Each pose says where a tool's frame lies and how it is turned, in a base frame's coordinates. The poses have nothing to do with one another.
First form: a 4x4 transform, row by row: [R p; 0 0 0 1], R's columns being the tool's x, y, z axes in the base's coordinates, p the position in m. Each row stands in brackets.
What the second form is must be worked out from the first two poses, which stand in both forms.
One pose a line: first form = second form
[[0.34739, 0.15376, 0.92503, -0.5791], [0.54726, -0.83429, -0.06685, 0.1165], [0.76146, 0.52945, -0.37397, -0.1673], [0, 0, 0, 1]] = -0.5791, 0.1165, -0.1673, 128.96, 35.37, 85.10
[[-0.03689, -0.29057, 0.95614, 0.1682], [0.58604, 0.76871, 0.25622, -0.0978], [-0.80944, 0.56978, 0.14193, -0.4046], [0, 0, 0, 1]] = 0.1682, -0.0978, -0.4046, 14.71, 82.81, 41.12
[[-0.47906, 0.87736, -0.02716, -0.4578], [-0.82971, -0.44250, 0.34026, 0.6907], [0.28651, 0.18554, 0.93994, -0.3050], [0, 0, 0, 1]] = -0.4578, 0.6907, -0.3050, -10.60, -21.49, -116.96
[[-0.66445, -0.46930, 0.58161, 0.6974], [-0.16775, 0.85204, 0.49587, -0.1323], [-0.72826, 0.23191, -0.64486, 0.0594], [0, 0, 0, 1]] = 0.6974, -0.1323, 0.0594, -26.36, 130.79, 30.11
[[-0.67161, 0.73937, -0.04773, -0.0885], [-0.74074, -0.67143, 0.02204, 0.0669], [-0.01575, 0.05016, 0.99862, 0.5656], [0, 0, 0, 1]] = -0.0885, 0.0669, 0.5656, 2.51, -2.86, -132.18
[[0.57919, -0.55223, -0.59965, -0.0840], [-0.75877, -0.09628, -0.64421, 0.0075], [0.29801, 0.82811, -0.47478, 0.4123], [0, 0, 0, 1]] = -0.0840, 0.0075, 0.4123, 101.50, -61.89, -14.24
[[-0.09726, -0.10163, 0.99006, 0.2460], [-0.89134, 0.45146, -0.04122, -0.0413], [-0.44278, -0.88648, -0.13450, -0.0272], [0, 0, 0, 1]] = 0.2460, -0.0413, -0.0272, -51.85, 87.89, -48.44
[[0.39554, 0.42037, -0.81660, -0.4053], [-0.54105, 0.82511, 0.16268, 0.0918], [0.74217, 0.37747, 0.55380, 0.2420], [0, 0, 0, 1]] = -0.4053, 0.0918, 0.2420, 7.83, -56.82, -35.05
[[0.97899, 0.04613, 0.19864, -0.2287], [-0.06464, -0.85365, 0.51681, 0.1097], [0.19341, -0.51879, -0.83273, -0.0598], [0, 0, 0, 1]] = -0.2287, 0.1097, -0.0598, -147.77, 0.75, -15.81
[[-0.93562, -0.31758, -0.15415, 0.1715], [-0.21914, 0.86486, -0.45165, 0.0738], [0.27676, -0.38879, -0.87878, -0.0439], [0, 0, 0, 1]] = 0.1715, 0.0738, -0.0439, 23.53, -161.28, 36.84
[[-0.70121, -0.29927, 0.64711, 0.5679], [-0.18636, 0.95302, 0.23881, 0.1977], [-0.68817, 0.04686, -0.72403, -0.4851], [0, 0, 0, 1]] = 0.5679, 0.1977, -0.4851, -19.48, 135.53, 11.46
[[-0.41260, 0.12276, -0.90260, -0.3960], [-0.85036, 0.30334, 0.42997, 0.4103], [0.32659, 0.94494, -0.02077, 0.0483], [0, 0, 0, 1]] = -0.3960, 0.4103, 0.0483, 38.82, -92.67, -73.36
